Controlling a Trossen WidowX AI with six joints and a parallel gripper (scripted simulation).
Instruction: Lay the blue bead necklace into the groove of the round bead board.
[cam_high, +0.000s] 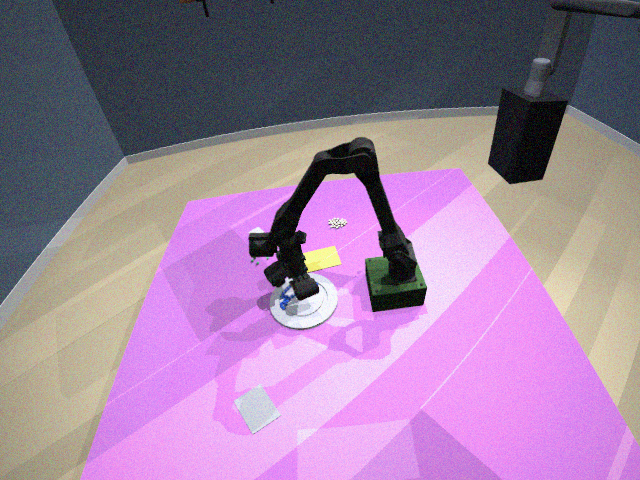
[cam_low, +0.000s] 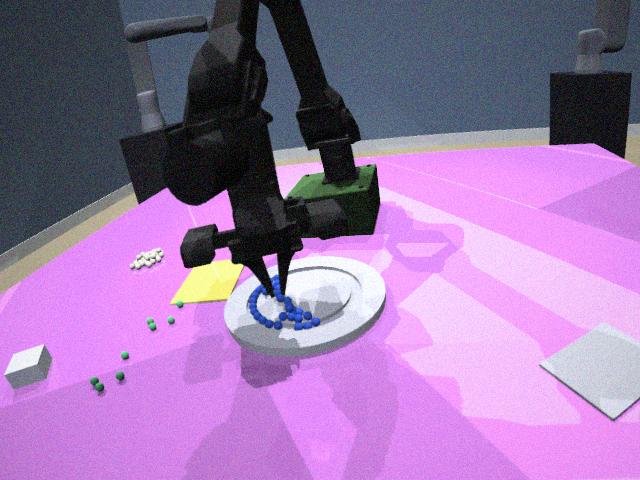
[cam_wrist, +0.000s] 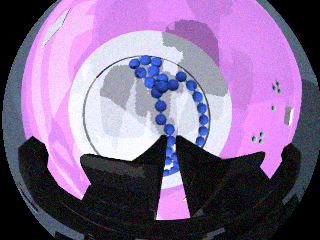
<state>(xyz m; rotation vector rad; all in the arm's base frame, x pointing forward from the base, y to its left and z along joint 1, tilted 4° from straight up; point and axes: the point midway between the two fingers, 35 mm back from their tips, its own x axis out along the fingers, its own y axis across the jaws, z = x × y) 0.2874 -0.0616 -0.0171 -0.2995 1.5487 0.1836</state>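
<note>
My gripper tip is now 30 mm to the right of the round white bead board and 10 mm above it. Also, from my gripper tip: yellow sheet: 70 mm behind, 130 mm to the right, 10 mm below; then grey tile: 140 mm ahead, 340 mm to the left, 10 mm below; then cube: 140 mm ahead, 300 mm to the right.
</note>
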